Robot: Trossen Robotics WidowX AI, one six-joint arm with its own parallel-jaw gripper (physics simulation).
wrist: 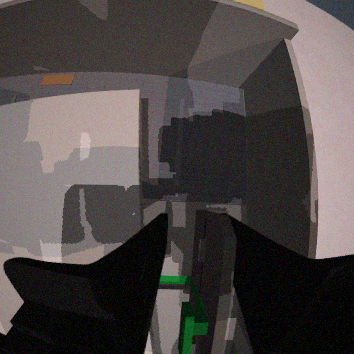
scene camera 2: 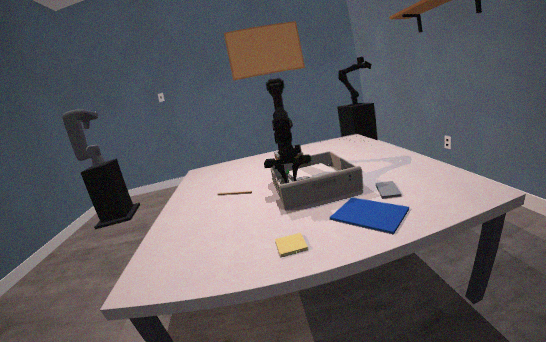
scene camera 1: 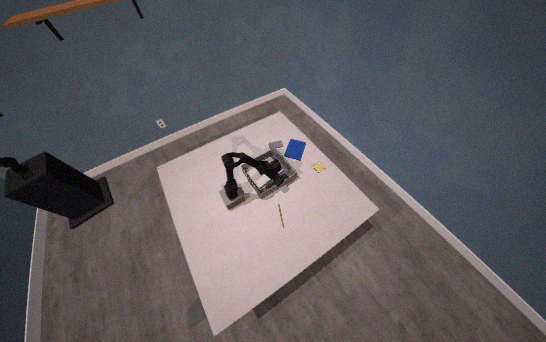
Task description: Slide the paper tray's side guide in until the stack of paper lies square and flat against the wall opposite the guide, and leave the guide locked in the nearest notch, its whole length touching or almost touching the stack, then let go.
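Places are measured from the arm's base along level axes (x back, y right, z up), in centimetres.
Pixels of known places: gripper, between the fingertips: [wrist: 192,219] [scene camera 1: 277,178]; arm's base, origin of its link: [scene camera 1: 232,195].
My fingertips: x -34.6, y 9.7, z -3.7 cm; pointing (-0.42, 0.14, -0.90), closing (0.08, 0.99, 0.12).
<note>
Ahead of a thing's pixels: the offset from my fingertips to its top centre.
The grey paper tray @[dx +1.0, dy -9.7, dz +4.9 cm] [scene camera 1: 265,192] [scene camera 2: 322,191] [wrist: 272,165] stands on the table. The white paper stack @[dx +2.9, dy -12.1, dz -0.6 cm] [scene camera 2: 322,171] [wrist: 95,117] lies in it, at the left of the wrist view; its far side and the wall opposite the guide are out of that view. The dark grey side guide @[dx +5.4, dy -0.6, dz +3.5 cm] [wrist: 215,260] stands upright, apart from the stack's near edge, with a strip of tray floor between. Its green lever @[dx +5.3, dy -1.6, dz +3.5 cm] [wrist: 199,302] is on the stack side. My gripper [scene camera 1: 282,181] [scene camera 2: 291,179] [wrist: 192,219] is partly open, its fingertips low in the tray on either side of the guide, the right one close to it.
A blue book @[dx -33.6, dy -13.9, dz -3.8 cm] [scene camera 1: 295,149] [scene camera 2: 371,214], a grey flat object @[dx -24.0, dy -29.3, dz -3.6 cm] [scene camera 1: 275,144] [scene camera 2: 388,189] and a yellow pad @[dx -34.4, dy +12.9, dz -3.5 cm] [scene camera 1: 319,167] [scene camera 2: 291,244] lie outside the tray. A pencil @[dx +16.7, dy +22.3, dz -3.9 cm] [scene camera 1: 281,216] [scene camera 2: 235,193] lies on the other side. The tray's walls rise around my fingers.
</note>
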